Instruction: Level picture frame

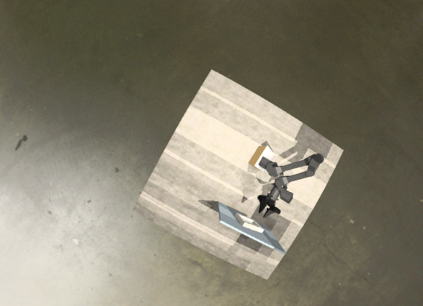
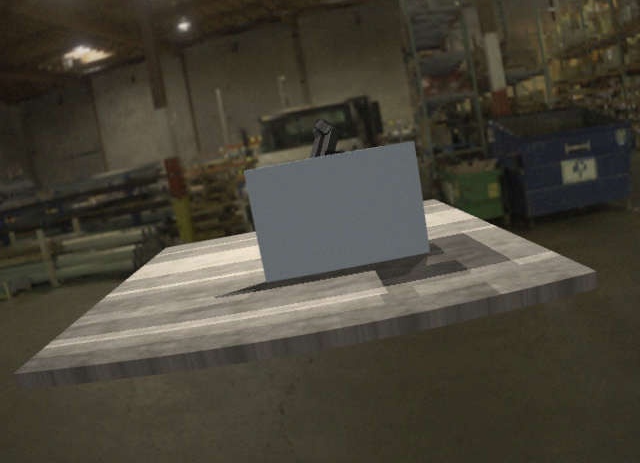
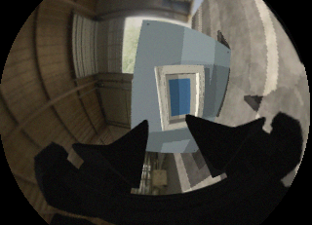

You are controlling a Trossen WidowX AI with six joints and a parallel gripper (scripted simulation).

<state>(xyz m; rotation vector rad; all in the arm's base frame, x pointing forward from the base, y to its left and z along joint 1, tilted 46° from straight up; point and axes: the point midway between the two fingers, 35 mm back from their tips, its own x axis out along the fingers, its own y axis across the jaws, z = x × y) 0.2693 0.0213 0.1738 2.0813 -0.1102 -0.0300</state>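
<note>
The picture frame is 110 mm ahead of my gripper tip, 60 mm below it and 20 mm to the right of it. From my gripper tip the other things lie so: pale blue wall panel: 120 mm ahead, 70 mm below, 10 mm to the right.
</note>
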